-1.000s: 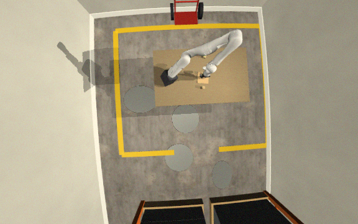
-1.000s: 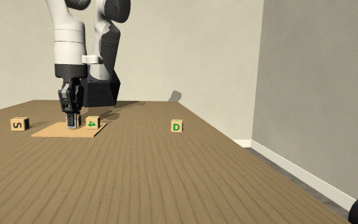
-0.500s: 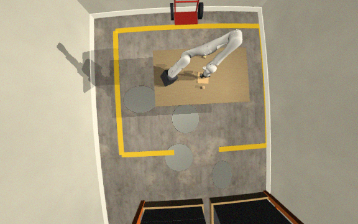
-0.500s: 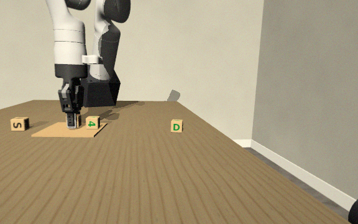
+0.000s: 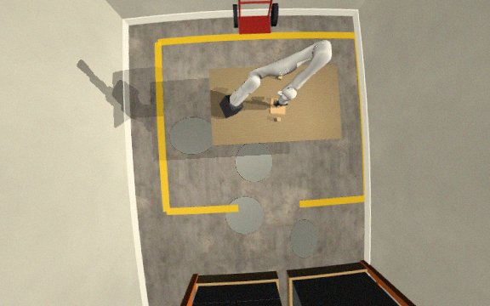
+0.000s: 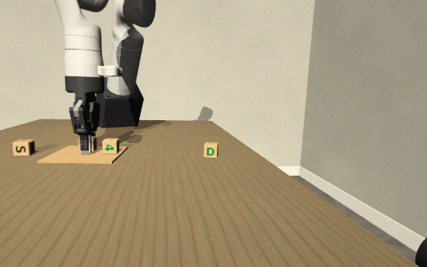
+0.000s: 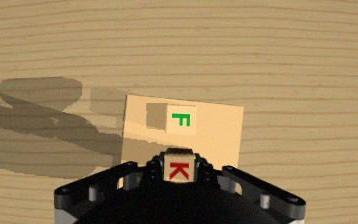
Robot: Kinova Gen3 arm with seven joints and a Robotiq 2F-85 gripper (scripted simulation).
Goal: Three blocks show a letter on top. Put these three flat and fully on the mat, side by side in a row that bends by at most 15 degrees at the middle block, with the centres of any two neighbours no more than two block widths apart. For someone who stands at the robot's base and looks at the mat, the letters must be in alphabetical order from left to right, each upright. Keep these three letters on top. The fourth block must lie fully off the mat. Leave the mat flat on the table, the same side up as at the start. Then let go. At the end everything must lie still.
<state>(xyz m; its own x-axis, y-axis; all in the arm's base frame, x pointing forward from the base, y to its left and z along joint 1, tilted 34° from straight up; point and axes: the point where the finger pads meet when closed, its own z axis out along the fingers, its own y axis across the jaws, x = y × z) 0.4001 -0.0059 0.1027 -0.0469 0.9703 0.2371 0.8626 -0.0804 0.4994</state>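
The tan mat is 30 mm below my hand.
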